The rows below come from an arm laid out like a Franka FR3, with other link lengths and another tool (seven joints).
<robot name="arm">
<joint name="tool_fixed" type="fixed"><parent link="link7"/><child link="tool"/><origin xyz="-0.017 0.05 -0.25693" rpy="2.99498 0 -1.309"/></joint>
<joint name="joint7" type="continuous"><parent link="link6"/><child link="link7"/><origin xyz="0.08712 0 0"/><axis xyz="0 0 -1"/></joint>
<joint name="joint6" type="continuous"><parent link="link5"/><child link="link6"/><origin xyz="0 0 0"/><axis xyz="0 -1 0"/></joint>
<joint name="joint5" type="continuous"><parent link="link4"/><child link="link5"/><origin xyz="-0.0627 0 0.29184"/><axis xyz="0 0 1"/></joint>
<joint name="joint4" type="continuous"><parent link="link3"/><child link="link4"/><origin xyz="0.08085 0 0"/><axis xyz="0 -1 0"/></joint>
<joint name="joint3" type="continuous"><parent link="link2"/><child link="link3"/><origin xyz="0 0 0.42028"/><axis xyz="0 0 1"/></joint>
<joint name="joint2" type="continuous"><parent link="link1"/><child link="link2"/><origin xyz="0 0 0"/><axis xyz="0 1 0"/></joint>
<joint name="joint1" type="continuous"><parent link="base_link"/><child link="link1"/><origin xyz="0 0 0.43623"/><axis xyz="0 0 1"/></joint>
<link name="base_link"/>
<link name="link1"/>
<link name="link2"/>
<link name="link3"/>
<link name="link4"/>
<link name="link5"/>
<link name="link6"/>
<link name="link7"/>
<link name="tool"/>
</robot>
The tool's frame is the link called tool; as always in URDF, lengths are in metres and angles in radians. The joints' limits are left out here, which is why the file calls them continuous.
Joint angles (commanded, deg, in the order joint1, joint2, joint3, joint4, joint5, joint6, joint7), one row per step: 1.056 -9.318 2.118 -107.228 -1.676 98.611 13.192; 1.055 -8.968 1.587 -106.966 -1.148 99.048 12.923; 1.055 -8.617 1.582 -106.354 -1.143 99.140 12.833; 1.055 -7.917 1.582 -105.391 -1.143 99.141 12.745; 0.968 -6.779 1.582 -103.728 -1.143 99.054 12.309; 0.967 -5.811 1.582 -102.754 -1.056 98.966 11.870; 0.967 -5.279 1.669 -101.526 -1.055 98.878 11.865; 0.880 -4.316 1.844 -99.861 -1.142 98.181 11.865; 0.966 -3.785 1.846 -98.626 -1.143 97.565 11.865; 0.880 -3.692 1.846 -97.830 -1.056 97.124 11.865
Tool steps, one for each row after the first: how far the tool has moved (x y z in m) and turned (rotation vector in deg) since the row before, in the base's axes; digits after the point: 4 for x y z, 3 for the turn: 0.0045 -0.0015 0.0005 0.632 -0.313 -0.315; 0.0040 0.0001 0.0018 0.030 -0.350 0.089; 0.0062 0.0002 0.0015 0.029 -0.261 0.092; 0.0099 -0.0003 0.0029 0.036 -0.427 0.352; 0.0064 0.0005 -0.0006 0.093 0.095 0.428; 0.0062 0.0009 0.0042 0.035 -0.607 0.093; 0.0067 0.0006 0.0028 -0.073 -0.009 0.086; 0.0038 0.0008 0.0033 0.019 -0.088 0.077; 0.0015 -0.0002 0.0040 0.102 -0.258 -0.101
